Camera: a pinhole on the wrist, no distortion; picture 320 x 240 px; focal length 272.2 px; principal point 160.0 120.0 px. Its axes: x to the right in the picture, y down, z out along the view. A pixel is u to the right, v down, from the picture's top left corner.
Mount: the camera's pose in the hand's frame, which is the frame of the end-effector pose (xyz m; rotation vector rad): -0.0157 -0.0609 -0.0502 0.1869 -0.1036 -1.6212
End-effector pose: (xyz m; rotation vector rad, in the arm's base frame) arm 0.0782 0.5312 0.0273 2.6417 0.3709 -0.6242
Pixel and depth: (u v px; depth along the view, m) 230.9 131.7 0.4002
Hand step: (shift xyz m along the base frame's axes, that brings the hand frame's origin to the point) -0.2553 0.0027 -0.3008
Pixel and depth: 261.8 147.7 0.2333
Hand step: -0.1545 0.0578 -0.1783
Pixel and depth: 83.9 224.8 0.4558
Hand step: -0.0809 -0.2078 -0.3849
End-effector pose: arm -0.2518 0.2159 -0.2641 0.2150 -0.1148 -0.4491
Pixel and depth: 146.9 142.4 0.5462
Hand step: -0.1675 -0.1138 0.4623
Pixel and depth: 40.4 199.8 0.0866
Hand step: -0.0227 -0.0305 0.0335
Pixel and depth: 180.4 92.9 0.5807
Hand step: -0.2956 -0.1241 0.4513
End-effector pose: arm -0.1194 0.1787 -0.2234 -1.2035 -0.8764 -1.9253
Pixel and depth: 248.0 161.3 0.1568
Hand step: -0.0440 0.1552 -0.0076
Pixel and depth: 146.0 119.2 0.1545
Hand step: 0.0110 0.1247 -0.0168
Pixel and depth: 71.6 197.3 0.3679
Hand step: 0.1733 0.2536 0.1445
